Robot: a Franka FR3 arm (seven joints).
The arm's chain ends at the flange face. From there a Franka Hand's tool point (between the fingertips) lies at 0.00 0.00 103.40 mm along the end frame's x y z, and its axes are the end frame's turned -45 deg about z.
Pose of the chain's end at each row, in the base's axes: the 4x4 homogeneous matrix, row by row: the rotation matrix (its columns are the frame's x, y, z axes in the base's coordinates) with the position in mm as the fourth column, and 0 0 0 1 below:
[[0.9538 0.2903 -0.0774 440.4], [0.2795 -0.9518 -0.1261 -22.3], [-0.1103 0.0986 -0.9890 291.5], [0 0 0 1]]
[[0.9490 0.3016 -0.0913 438.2], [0.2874 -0.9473 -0.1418 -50.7], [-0.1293 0.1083 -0.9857 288.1], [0 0 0 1]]
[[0.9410 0.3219 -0.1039 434.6], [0.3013 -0.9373 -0.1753 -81.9], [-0.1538 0.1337 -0.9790 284.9], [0 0 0 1]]
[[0.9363 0.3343 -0.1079 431.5], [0.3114 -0.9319 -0.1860 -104.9], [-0.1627 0.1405 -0.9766 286.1], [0 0 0 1]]
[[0.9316 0.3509 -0.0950 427.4], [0.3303 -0.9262 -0.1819 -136.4], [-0.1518 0.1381 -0.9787 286.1], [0 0 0 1]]
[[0.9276 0.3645 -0.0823 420.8], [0.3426 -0.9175 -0.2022 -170.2], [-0.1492 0.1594 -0.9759 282.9], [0 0 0 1]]
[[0.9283 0.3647 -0.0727 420.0], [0.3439 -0.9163 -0.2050 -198.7], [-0.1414 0.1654 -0.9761 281.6], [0 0 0 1]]
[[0.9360 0.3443 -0.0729 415.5], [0.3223 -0.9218 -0.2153 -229.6], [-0.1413 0.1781 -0.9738 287.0], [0 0 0 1]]
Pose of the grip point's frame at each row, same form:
[[0.4692 0.8797 -0.0774 432.4], [0.8707 -0.4754 -0.1261 -35.3], [-0.1477 -0.0083 -0.9890 189.2], [0 0 0 1]]
[[0.4578 0.8843 -0.0913 428.8], [0.8731 -0.4666 -0.1418 -65.4], [-0.1680 -0.0148 -0.9857 186.2], [0 0 0 1]]
[[0.4378 0.8930 -0.1039 423.9], [0.8758 -0.4497 -0.1753 -100.0], [-0.2033 -0.0142 -0.9790 183.7], [0 0 0 1]]
[[0.4257 0.8984 -0.1079 420.3], [0.8791 -0.4388 -0.1860 -124.1], [-0.2144 -0.0157 -0.9766 185.1], [0 0 0 1]]
[[0.4106 0.9069 -0.0950 417.6], [0.8885 -0.4214 -0.1819 -155.2], [-0.2050 -0.0097 -0.9787 184.9], [0 0 0 1]]
[[0.3982 0.9137 -0.0823 412.3], [0.8910 -0.4065 -0.2022 -191.1], [-0.2182 0.0072 -0.9759 182.0], [0 0 0 1]]
[[0.3985 0.9143 -0.0727 412.5], [0.8911 -0.4047 -0.2050 -219.9], [-0.2169 0.0170 -0.9761 180.7], [0 0 0 1]]
[[0.4184 0.9053 -0.0729 408.0], [0.8797 -0.4239 -0.2153 -251.9], [-0.2258 0.0260 -0.9738 186.3], [0 0 0 1]]

